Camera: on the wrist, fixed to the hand. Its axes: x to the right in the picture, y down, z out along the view.
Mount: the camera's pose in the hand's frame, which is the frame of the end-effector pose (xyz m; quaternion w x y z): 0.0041 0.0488 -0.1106 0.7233 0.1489 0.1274 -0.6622
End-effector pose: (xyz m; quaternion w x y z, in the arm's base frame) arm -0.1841 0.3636 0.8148 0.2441 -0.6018 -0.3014 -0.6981
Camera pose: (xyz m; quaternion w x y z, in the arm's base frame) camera -0.2271 0.2505 0.8147 0.1577 0.1104 0.6894 0.6984
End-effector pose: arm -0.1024 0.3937 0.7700 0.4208 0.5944 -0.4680 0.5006
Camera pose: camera -0.1721 0.4902 0.7916 0.6070 0.7387 0.1832 0.2288
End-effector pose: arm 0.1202 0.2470 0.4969 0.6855 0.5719 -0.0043 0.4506
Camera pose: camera 0.0359 0.3337 0.4989 0.7096 0.4611 0.5300 -0.0545
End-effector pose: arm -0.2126 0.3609 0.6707 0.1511 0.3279 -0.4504 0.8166
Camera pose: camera -0.2863 0.4262 0.6004 0.6586 0.4539 0.0322 0.5994
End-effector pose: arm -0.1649 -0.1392 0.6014 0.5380 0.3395 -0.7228 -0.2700
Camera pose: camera -0.0692 -0.1147 0.6712 0.2519 0.8387 -0.2696 -0.4007
